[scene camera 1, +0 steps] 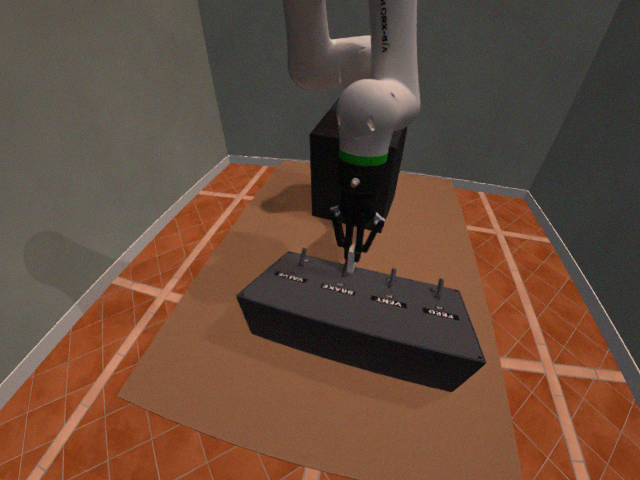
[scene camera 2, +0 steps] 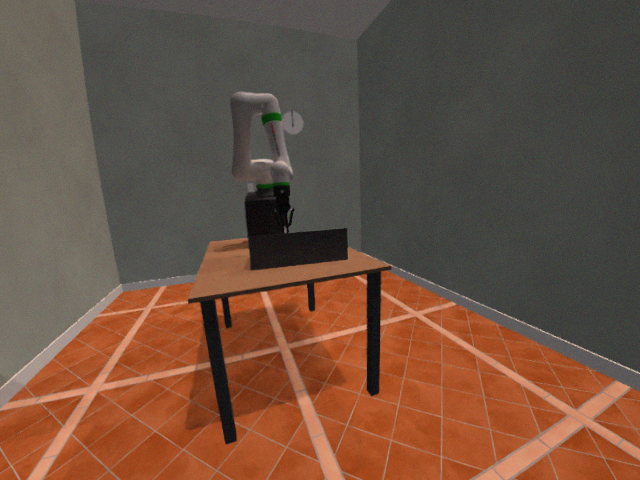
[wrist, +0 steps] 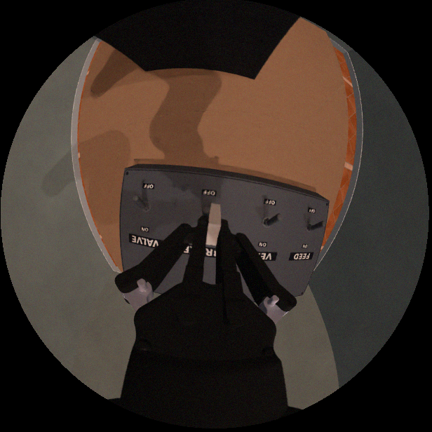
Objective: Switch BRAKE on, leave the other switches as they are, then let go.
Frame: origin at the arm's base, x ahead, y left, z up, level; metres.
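Seen in the pictures: gripper, between the fingertips: (scene camera 1: 350, 269); arm's base, origin of its link: (scene camera 2: 267, 195).
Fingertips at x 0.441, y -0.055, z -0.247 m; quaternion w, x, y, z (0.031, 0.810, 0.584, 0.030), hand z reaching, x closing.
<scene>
Pixels of each thing's top centre, then the offset from my fingertips to it. Level surfaces: height alone.
- BRAKE lever, centre of its top: (scene camera 1: 346, 261) 0.012 m right, 0.004 m back, 0.027 m up
- VALVE lever, centre of its top: (scene camera 1: 302, 251) 0.128 m right, 0.037 m back, 0.024 m up
- VENT lever, centre of its top: (scene camera 1: 394, 272) 0.104 m left, 0.027 m ahead, 0.024 m up
- FEED lever, centre of its top: (scene camera 1: 442, 283) 0.219 m left, 0.059 m ahead, 0.024 m up
- brown table top, height of its surface: 0.105 m down
The dark grey switch box (scene camera 1: 356, 322) (scene camera 2: 299, 249) (wrist: 240, 200) has four labelled levers on its top. My gripper (scene camera 1: 351, 258) (wrist: 213, 211) is shut with nothing between the fingers. Its pale fingertips are low over the panel, right beside the BRAKE lever (scene camera 1: 345, 269), on the VENT side of it in scene camera 1. The fingers largely hide that lever in the wrist view, so its exact tilt is unclear. The VALVE lever (scene camera 1: 302, 257) (wrist: 141, 202), VENT lever (scene camera 1: 392, 277) (wrist: 273, 220) and FEED lever (scene camera 1: 439, 287) (wrist: 316, 226) lean towards OFF, clear of the fingers.
The box stands on a brown table top (scene camera 1: 289, 408) (scene camera 2: 227, 279). A black pedestal (scene camera 1: 324, 175) (scene camera 2: 261, 217) stands behind the box, under the arm. The VALVE and VENT levers stand on either side of the gripper.
</scene>
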